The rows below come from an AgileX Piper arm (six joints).
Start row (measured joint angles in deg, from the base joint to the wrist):
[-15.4 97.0 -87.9 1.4 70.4 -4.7]
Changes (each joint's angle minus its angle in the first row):
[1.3 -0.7 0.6 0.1 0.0 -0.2]
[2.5 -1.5 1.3 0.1 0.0 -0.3]
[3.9 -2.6 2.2 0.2 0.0 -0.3]
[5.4 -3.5 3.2 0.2 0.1 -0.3]
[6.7 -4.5 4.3 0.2 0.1 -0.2]
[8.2 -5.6 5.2 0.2 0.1 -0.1]
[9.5 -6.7 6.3 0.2 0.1 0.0]
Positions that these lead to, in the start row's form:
[-14.1 96.3 -87.3 1.5 70.4 -4.9]
[-12.9 95.5 -86.6 1.5 70.4 -5.0]
[-11.5 94.4 -85.7 1.6 70.4 -5.0]
[-10.0 93.5 -84.7 1.6 70.5 -5.0]
[-8.7 92.5 -83.6 1.6 70.5 -4.9]
[-7.2 91.4 -82.7 1.6 70.5 -4.8]
[-5.9 90.3 -81.6 1.6 70.5 -4.7]

